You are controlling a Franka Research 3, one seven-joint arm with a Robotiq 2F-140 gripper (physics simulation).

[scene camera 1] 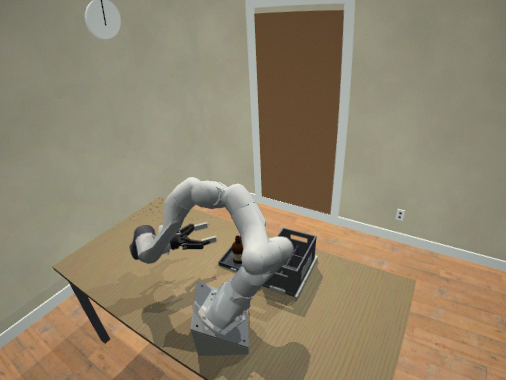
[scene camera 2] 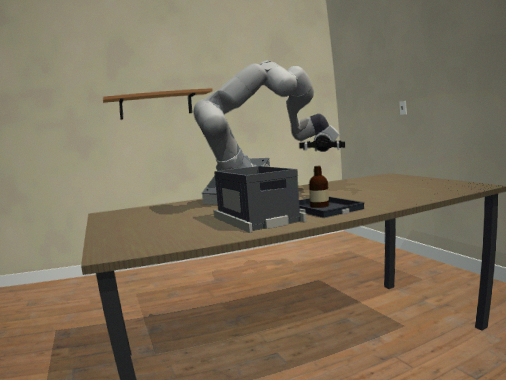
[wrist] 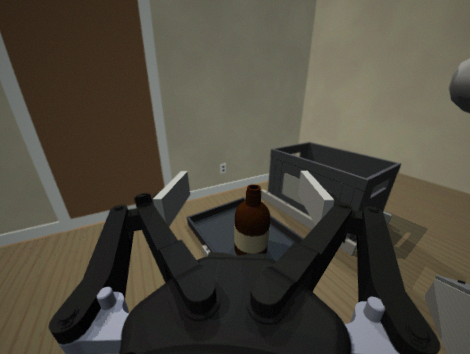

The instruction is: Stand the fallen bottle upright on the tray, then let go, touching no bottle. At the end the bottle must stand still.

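Observation:
A brown bottle with a cream label stands upright on the dark tray. In the wrist view its base is hidden behind the gripper body. My gripper is wide open, with nothing between its fingers. It is above the height of the bottle and back from it, apart from it. In the wrist view the bottle appears between the two fingertips, farther away than they are.
A dark grey crate with dividers stands beside the tray, within light edge strips. The arm's base is on the wooden table. A wall shelf is behind the arm.

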